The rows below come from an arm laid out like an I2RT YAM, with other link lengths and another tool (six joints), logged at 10 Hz.
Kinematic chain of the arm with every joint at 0, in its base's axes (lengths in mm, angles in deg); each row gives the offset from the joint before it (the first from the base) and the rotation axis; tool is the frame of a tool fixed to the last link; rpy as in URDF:
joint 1: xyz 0 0 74.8 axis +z
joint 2: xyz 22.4 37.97 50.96 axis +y
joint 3: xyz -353.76 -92.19 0 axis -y
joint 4: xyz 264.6 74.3 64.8 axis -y
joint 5: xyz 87.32 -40 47.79 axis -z
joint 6: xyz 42.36 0 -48.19 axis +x
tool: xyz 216 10 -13 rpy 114.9 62.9 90
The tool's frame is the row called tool.
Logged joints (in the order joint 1, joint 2, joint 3, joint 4, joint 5, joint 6), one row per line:
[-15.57 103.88 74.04 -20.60 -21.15 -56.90]
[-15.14 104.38 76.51 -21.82 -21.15 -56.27]
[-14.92 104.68 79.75 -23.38 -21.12 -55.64]
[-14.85 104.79 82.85 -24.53 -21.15 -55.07]
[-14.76 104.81 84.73 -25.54 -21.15 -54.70]
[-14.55 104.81 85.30 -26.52 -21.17 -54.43]
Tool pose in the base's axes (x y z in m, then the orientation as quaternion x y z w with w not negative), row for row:
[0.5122 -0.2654 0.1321 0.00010 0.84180 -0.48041 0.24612]
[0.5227 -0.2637 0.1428 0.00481 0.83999 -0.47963 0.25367]
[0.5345 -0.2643 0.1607 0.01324 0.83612 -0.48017 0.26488]
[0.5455 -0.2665 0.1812 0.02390 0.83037 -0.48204 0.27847]
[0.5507 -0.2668 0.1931 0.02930 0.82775 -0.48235 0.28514]
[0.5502 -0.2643 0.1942 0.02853 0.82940 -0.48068 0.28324]
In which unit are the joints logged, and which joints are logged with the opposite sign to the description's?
The joints are logged in degrees. Opposite sign: joint 5.
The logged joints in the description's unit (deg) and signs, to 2 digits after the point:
[-15.57 103.88 74.04 -20.60 21.15 -56.90]
[-15.14 104.38 76.51 -21.82 21.15 -56.27]
[-14.92 104.68 79.75 -23.38 21.12 -55.64]
[-14.85 104.79 82.85 -24.53 21.15 -55.07]
[-14.76 104.81 84.73 -25.54 21.15 -54.70]
[-14.55 104.81 85.30 -26.52 21.17 -54.43]

